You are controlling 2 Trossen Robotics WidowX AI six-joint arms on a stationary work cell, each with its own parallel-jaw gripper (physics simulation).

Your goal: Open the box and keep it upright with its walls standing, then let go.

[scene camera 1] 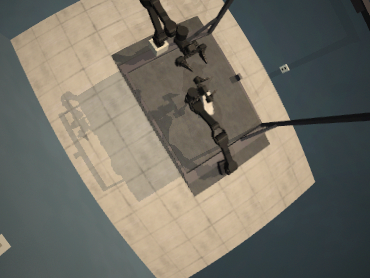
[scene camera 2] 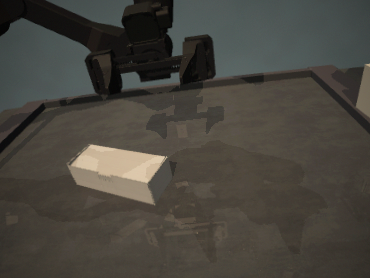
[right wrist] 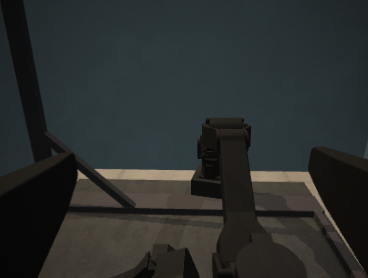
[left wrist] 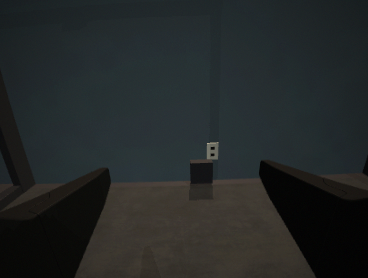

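A cream box (scene camera 1: 208, 106) (scene camera 2: 118, 172) rests on the dark table (scene camera 2: 250, 117), its lid closed flat over the top and its walls upright. In scene camera 1 the left gripper and arm partly cover the box. My left gripper (scene camera 1: 210, 87) (scene camera 2: 146, 86) (left wrist: 185, 171) is open and empty; in scene camera 2 it hangs above and behind the box, not touching it. My right gripper (scene camera 1: 198, 66) is open and empty, above the table at the upper part of scene camera 1, apart from the box. The box does not show in either wrist view.
A pale block (scene camera 1: 159, 48) (scene camera 2: 365, 97) lies by the right arm's base. A small dark block (scene camera 1: 236, 78) (left wrist: 201, 172) stands at the table's edge. Dark frame posts (scene camera 1: 310, 121) (right wrist: 24, 75) rise at the table's sides. The left arm (right wrist: 236, 175) crosses the right wrist view.
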